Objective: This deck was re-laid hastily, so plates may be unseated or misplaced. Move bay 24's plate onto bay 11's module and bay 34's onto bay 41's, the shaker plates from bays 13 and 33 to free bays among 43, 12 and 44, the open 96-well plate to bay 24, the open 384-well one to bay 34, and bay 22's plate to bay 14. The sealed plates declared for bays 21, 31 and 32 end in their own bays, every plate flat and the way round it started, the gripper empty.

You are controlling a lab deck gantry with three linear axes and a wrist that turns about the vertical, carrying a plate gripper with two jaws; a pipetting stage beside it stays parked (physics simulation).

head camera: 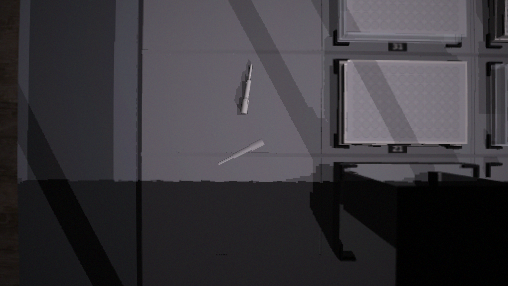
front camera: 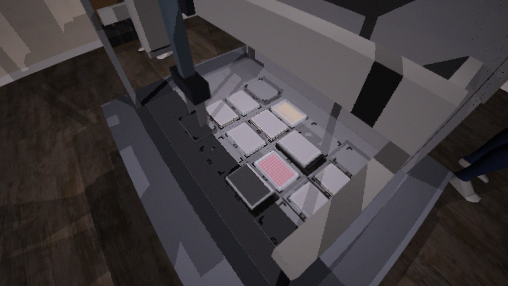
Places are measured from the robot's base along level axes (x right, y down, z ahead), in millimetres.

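Pixels of known places: gripper, fingertip midpoint: [head camera: 391, 190] [front camera: 199, 117]; robot's base, origin of the base link: [head camera: 335, 247] [front camera: 180, 122].
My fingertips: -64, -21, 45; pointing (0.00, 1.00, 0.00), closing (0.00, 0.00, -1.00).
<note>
For each thing: its middle in the pictures, then the offset to it from my fingertips, as dx, dy, dz.
- Bay 21's plate, body centre: [head camera: 402, 103] [front camera: 221, 113] -86, +14, +19
- bay 31's plate, body centre: [front camera: 242, 102] -193, +14, +19
- pink plate, body centre: [front camera: 276, 169] -86, +14, +347
- yellow plate, body centre: [front camera: 288, 112] -300, +14, +183
- grey module, body centre: [front camera: 262, 90] -301, +10, +16
- small pale object, body centre: [front camera: 212, 149] +33, +19, +146
My gripper [front camera: 200, 119] hangs over bay 11 at the far left of the plate rows, its jaws apart and no plate visible between them; its dark body fills the lower right of the head view. Bay 21's plate [front camera: 222, 113] [head camera: 406, 102] and bay 31's plate [front camera: 243, 102] [head camera: 404, 17] stand in their bays. Plates also show at bays 22 [front camera: 245, 138], 32 [front camera: 270, 124], 24 [front camera: 308, 199] and 34 [front camera: 333, 179]. The taller shaker plates are a dark-looking one [front camera: 250, 186] in bay 13 and a pale one [front camera: 300, 148] in bay 33. The pink plate [front camera: 276, 170] is in bay 23, the yellow plate [front camera: 288, 112] in bay 42.
A grey module [front camera: 262, 90] stands at bay 41 without a plate. Two pale slender tools [head camera: 246, 92] [head camera: 242, 152] lie left of bay 21. A small pale object [front camera: 212, 148] lies in bay 12. A pale beam [front camera: 320, 225] hides the near right corner; a person's leg [front camera: 482, 162] shows beyond.
</note>
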